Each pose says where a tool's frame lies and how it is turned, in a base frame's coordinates. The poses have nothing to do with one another.
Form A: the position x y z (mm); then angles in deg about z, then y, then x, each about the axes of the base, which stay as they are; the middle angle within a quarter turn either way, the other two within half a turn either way.
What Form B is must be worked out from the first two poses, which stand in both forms.
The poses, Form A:
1: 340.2, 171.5, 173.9, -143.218, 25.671, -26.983
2: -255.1, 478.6, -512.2, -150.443, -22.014, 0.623
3: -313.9, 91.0, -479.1, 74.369, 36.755, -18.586
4: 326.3, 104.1, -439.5, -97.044, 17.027, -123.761
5: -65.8, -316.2, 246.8, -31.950, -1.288, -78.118
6: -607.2, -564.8, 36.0, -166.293, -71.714, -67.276
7: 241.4, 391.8, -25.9, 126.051, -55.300, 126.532
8: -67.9, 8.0, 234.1, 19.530, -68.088, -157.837
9: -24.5, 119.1, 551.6, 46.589, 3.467, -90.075
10: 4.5, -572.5, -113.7, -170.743, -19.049, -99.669
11: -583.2, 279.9, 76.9, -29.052, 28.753, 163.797
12: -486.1, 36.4, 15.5, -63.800, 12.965, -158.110
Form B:
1: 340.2, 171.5, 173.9, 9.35, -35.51, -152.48
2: -255.1, 478.6, -512.2, 10.72, 19.35, -148.73
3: -313.9, 91.0, -479.1, 31.22, 27.37, 75.93
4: 326.3, 104.1, -439.5, 153.63, -53.62, 101.40
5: -65.8, -316.2, 246.8, -76.04, -31.45, -6.08
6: -607.2, -564.8, 36.0, 82.97, 7.92, -107.92
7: 241.4, 391.8, -25.9, -167.17, -69.66, -164.57
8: -67.9, 8.0, 234.1, -168.82, 69.37, 3.30
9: -24.5, 119.1, 551.6, -90.11, 46.58, -3.55
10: 4.5, -572.5, -113.7, 99.35, -12.28, -162.70
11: -583.2, 279.9, 76.9, 150.92, -15.56, 37.29
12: -486.1, 36.4, 15.5, 178.59, -25.24, 61.60
